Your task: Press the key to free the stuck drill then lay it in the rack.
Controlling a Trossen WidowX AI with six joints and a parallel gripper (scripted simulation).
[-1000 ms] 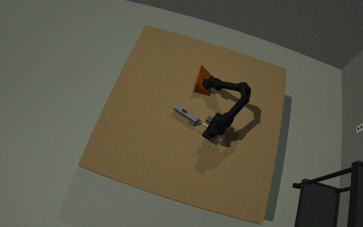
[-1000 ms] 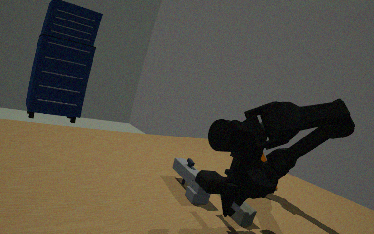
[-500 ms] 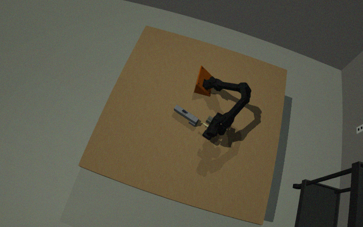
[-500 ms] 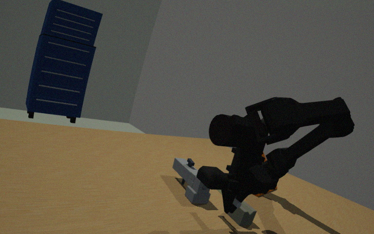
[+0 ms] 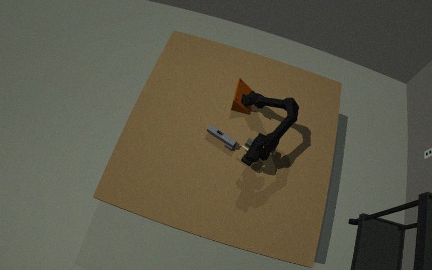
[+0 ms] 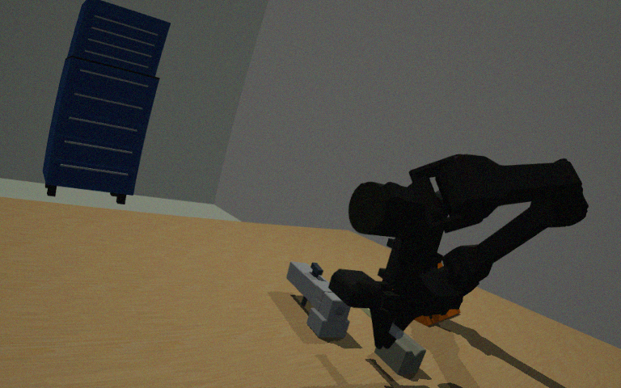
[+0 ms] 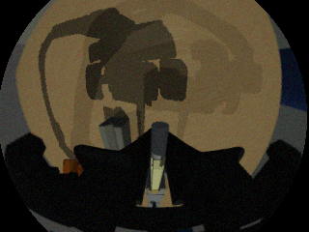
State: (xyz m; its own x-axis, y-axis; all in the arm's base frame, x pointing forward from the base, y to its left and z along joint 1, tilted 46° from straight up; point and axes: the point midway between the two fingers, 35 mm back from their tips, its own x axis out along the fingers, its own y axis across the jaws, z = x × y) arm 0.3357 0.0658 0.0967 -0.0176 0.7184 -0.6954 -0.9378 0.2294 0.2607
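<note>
The drill lies 40 mm to the right of my gripper tip, 30 mm above it and 10 mm behind it. From my gripper tip the other things lie so: dark blue key 220 mm to the right, 70 mm behind; grey holder block 190 mm to the right, 70 mm behind, 10 mm below; grey rack 80 mm behind, 30 mm below, 10 mm to the right.
</note>
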